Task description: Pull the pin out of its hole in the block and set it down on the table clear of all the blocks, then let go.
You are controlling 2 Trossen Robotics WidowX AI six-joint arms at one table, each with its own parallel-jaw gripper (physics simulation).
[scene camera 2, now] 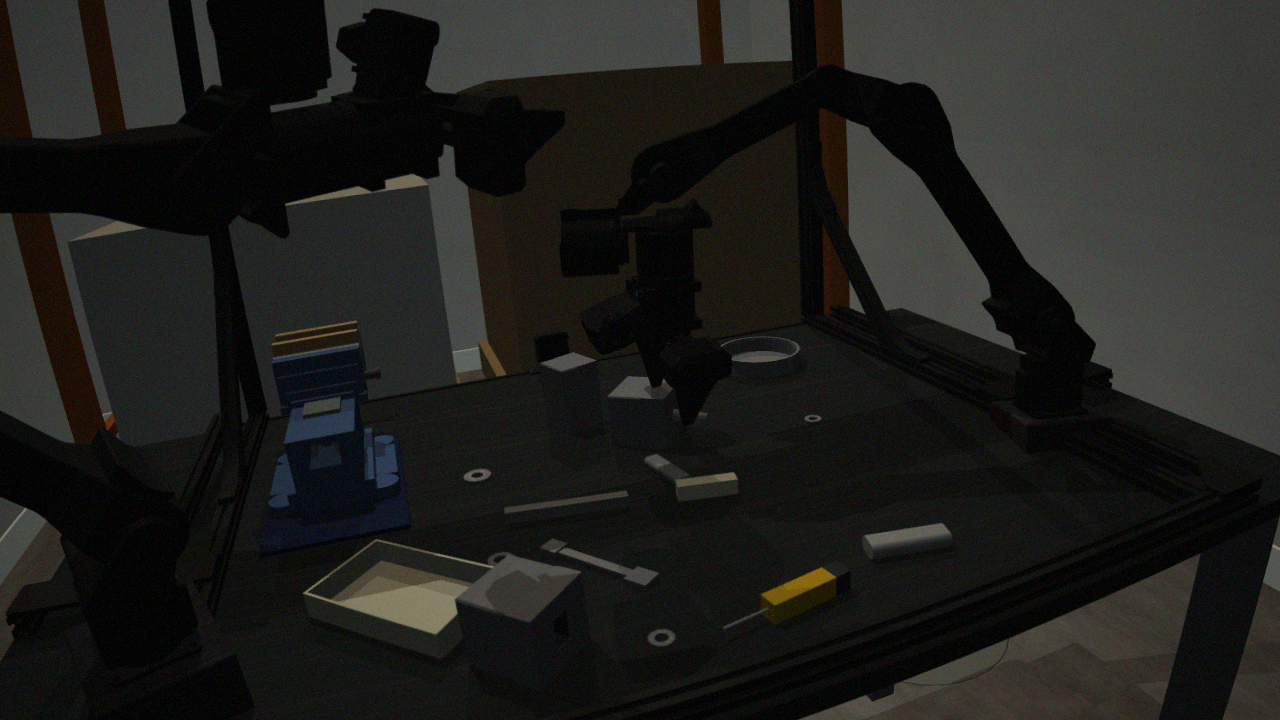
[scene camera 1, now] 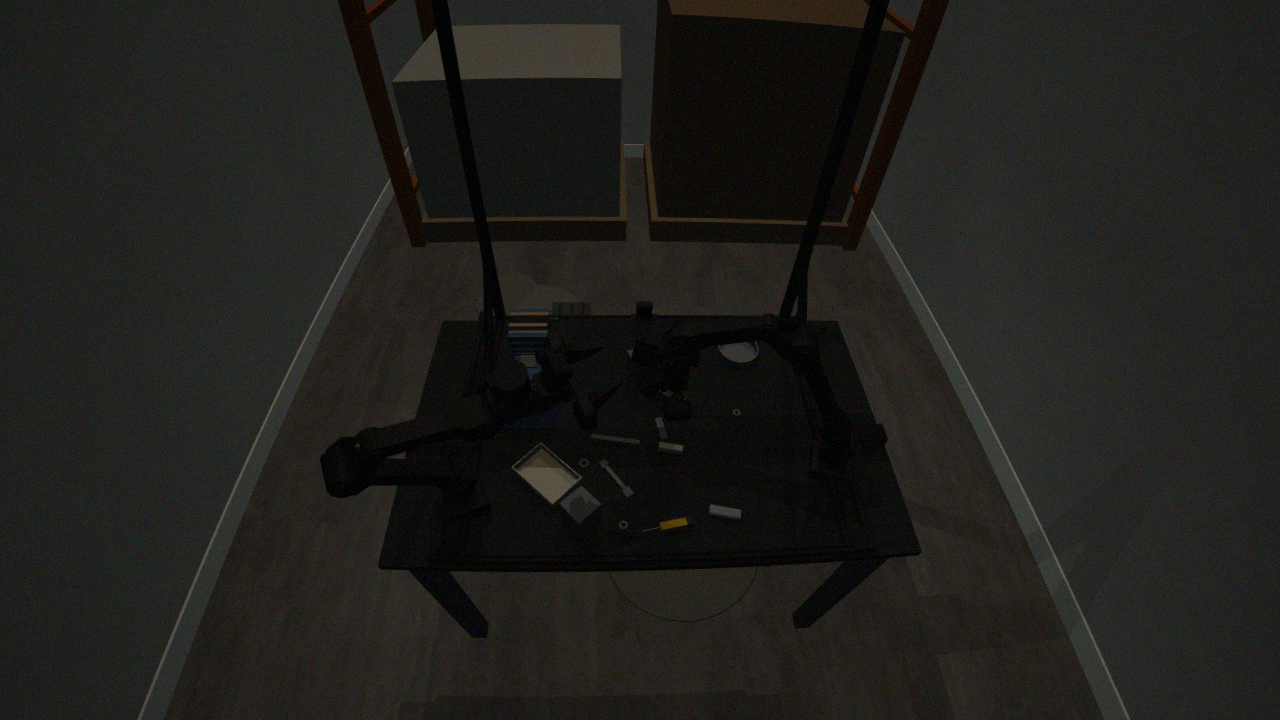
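Pixels of known places: left gripper, fingertip midpoint: (scene camera 2: 671,404) (scene camera 1: 672,400); right gripper, fingertip midpoint: (scene camera 2: 528,110) (scene camera 1: 612,364); left arm's base, origin of the base link: (scene camera 2: 1049,408) (scene camera 1: 832,459); right arm's base, origin of the base link: (scene camera 2: 146,642) (scene camera 1: 459,491).
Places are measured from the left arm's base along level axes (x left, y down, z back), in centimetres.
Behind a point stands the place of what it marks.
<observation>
A grey block (scene camera 2: 633,416) @(x -5.1, y -1.1, z -46.3 cm) stands at the back middle of the table in scene camera 2. A short light pin (scene camera 2: 699,415) @(x -5.6, y -0.4, z -38.9 cm) sticks out of its right side, partly behind a finger. My left gripper (scene camera 2: 673,402) @(x -3.7, y -2.7, z -42.0 cm) (scene camera 1: 664,398) @(x -3.7, y -2.7, z -42.0 cm) is open and empty, pointing down at the block's right side. One fingertip overlaps the block's top right edge in the picture and the other hangs in front of the pin; whether they touch is too dark to tell. In scene camera 1 the arm mostly hides block and pin. My right gripper (scene camera 1: 611,368) @(x 16.0, y -35.0, z -51.3 cm) (scene camera 2: 541,134) @(x 16.0, y -35.0, z -51.3 cm) is open and empty, high above the table.
A taller grey block (scene camera 2: 570,394) @(x -10.4, y -2.2, z -53.6 cm) stands left of the pin's block. Another block (scene camera 2: 528,617) @(x 34.2, y -3.3, z -52.9 cm) (scene camera 1: 580,504) @(x 30.4, y -3.3, z -53.9 cm) stands by the cream tray (scene camera 2: 384,630) @(x 28.6, y 1.5, z -65.5 cm) at front. A blue vise (scene camera 2: 322,465) @(x 6.1, y -2.5, z -78.1 cm), white ring dish (scene camera 2: 760,368) @(x -24.5, y 1.3, z -29.4 cm), yellow screwdriver (scene camera 2: 799,594) @(x 27.8, y 1.0, z -33.8 cm), bars, a cylinder and several washers lie around.
</observation>
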